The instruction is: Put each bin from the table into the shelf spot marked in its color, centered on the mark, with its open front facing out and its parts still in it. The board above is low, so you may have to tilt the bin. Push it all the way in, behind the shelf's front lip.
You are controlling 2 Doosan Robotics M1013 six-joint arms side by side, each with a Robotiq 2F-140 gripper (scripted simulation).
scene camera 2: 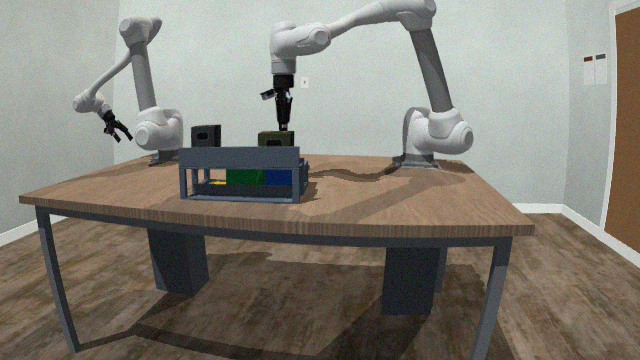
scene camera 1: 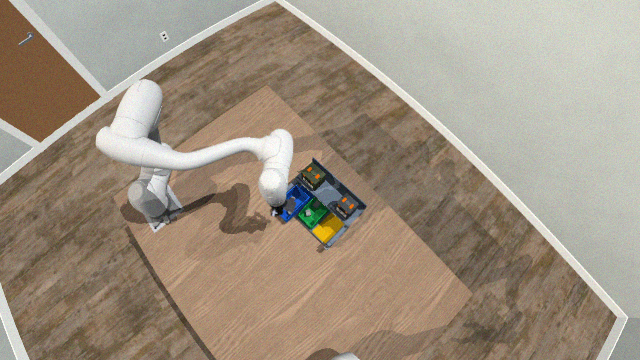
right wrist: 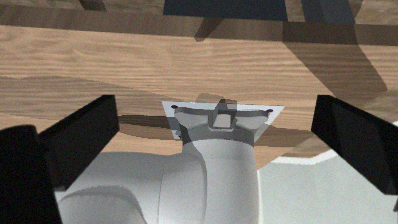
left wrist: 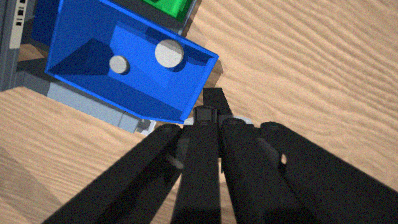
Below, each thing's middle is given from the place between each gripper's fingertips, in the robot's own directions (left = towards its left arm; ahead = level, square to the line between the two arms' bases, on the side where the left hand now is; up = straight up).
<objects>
The blue bin [left wrist: 81,47] lies 12 cm below my left hand, 9 cm ahead of it and 2 cm to the left of it.
Right now the blue bin is 1100 mm to the left of my right hand, 560 mm ahead of it and 70 mm below it.
</objects>
